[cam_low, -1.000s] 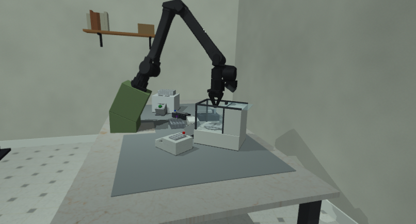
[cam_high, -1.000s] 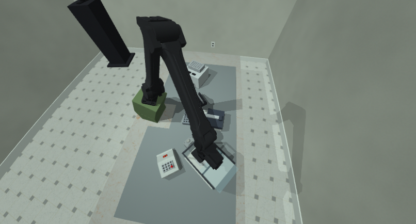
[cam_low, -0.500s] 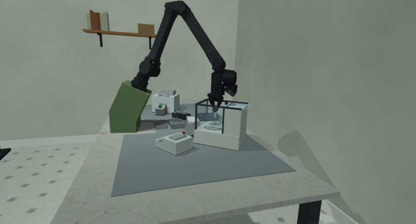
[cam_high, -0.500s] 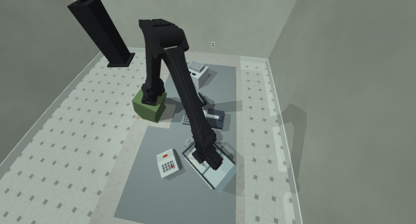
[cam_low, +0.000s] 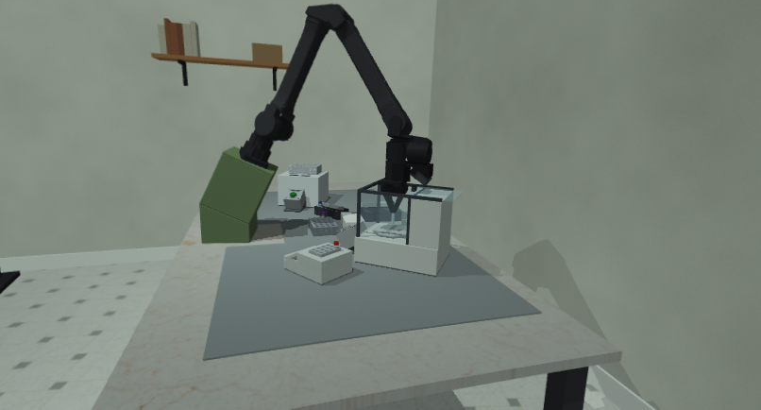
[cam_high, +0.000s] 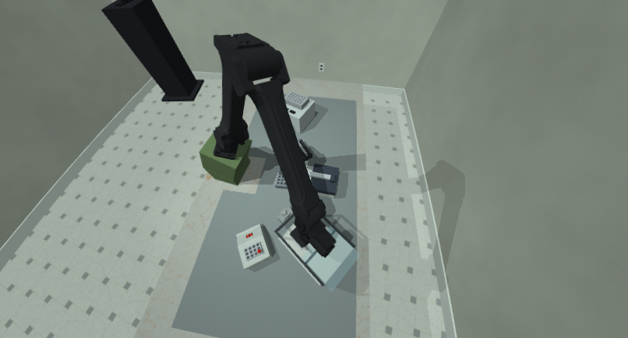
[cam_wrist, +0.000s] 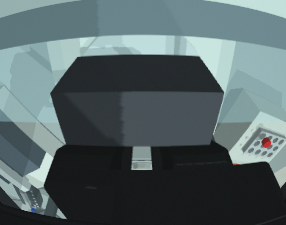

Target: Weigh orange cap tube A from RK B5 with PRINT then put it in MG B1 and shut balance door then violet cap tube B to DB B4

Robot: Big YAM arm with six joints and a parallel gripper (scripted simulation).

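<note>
The balance pan lies 70 mm below my hand. Round my hand: balance door: 60 mm to the right, 60 mm ahead, 60 mm above; red-capped tube: 190 mm behind, 80 mm below, 60 mm to the right; dry block DB: 230 mm behind, 110 mm below, 30 mm to the right.
</note>
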